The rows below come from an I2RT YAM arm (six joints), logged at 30 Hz.
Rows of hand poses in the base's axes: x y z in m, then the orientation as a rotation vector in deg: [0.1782, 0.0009, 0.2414, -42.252, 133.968, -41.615]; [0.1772, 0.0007, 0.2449, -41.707, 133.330, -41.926]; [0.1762, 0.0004, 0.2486, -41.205, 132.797, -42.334]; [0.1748, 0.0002, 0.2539, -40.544, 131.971, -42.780]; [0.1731, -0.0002, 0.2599, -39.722, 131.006, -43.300]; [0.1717, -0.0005, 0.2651, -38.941, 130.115, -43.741]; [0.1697, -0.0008, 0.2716, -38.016, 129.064, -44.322]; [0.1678, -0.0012, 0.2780, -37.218, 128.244, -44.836]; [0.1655, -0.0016, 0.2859, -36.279, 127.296, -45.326]
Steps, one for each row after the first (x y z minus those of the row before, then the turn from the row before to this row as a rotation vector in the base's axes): [-0.0010, -0.0002, 0.0035, -0.070, -0.780, -0.148]; [-0.0010, -0.0003, 0.0037, -0.154, -0.670, -0.196]; [-0.0014, -0.0002, 0.0053, -0.141, -0.989, -0.184]; [-0.0017, -0.0004, 0.0060, -0.153, -1.174, -0.249]; [-0.0014, -0.0003, 0.0052, -0.111, -1.092, -0.236]; [-0.0020, -0.0003, 0.0065, -0.179, -1.286, -0.307]; [-0.0019, -0.0004, 0.0064, -0.164, -1.030, -0.310]; [-0.0023, -0.0004, 0.0079, -0.114, -1.198, -0.340]
